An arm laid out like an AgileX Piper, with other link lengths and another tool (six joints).
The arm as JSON. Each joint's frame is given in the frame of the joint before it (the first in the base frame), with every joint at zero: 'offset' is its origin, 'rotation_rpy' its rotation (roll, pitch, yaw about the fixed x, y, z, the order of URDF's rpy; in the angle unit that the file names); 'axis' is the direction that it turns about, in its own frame. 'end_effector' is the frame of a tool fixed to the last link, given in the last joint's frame.
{
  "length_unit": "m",
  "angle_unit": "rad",
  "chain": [
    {
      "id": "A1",
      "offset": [
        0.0,
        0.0,
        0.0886
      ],
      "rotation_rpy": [
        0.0,
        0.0,
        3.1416
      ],
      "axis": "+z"
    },
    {
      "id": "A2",
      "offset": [
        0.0,
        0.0,
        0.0
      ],
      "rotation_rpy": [
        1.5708,
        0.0,
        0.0
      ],
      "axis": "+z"
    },
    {
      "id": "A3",
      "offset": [
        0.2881,
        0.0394,
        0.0
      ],
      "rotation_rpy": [
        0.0,
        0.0,
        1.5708
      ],
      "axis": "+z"
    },
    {
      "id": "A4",
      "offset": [
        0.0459,
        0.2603,
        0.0
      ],
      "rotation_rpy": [
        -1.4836,
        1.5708,
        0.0
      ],
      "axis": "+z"
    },
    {
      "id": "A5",
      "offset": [
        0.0,
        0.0,
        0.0
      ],
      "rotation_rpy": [
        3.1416,
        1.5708,
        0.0
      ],
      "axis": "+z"
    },
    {
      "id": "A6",
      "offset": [
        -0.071,
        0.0,
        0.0
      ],
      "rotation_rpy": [
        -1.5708,
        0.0,
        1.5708
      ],
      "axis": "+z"
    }
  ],
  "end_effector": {
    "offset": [
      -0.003,
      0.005,
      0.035
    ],
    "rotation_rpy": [
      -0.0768,
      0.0,
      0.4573
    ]
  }
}
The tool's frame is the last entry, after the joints.
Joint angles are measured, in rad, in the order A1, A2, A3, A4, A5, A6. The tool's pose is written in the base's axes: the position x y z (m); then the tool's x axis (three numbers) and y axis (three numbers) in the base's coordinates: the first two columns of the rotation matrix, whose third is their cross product. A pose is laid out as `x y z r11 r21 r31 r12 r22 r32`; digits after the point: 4 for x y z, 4 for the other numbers.
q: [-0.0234 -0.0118 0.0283 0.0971 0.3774 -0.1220]
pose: 0.0728 -0.0030 0.1316 0.2779 -0.4192 0.8643 -0.1871 -0.9061 -0.3793
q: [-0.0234 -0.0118 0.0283 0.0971 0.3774 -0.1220]
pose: 0.0728 -0.0030 0.1316 0.2779 -0.4192 0.8643 -0.1871 -0.9061 -0.3793
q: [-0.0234 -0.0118 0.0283 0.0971 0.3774 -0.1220]
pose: 0.0728 -0.0030 0.1316 0.2779 -0.4192 0.8643 -0.1871 -0.9061 -0.3793
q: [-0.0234 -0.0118 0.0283 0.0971 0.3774 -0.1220]
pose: 0.0728 -0.0030 0.1316 0.2779 -0.4192 0.8643 -0.1871 -0.9061 -0.3793
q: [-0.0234 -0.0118 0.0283 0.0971 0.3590 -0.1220]
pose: 0.0734 -0.0032 0.1335 0.2613 -0.4194 0.8694 -0.1817 -0.9059 -0.3825
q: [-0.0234 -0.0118 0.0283 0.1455 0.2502 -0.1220]
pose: 0.0763 -0.0029 0.1445 0.1619 -0.4621 0.8719 -0.1454 -0.8851 -0.4421
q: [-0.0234 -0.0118 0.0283 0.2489 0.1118 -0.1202]
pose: 0.0783 -0.0035 0.1586 0.0337 -0.5525 0.8328 -0.0940 -0.8314 -0.5477
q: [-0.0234 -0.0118 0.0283 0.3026 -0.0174 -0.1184]
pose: 0.0783 -0.0067 0.1716 -0.0869 -0.5965 0.7979 -0.0472 -0.7976 -0.6014
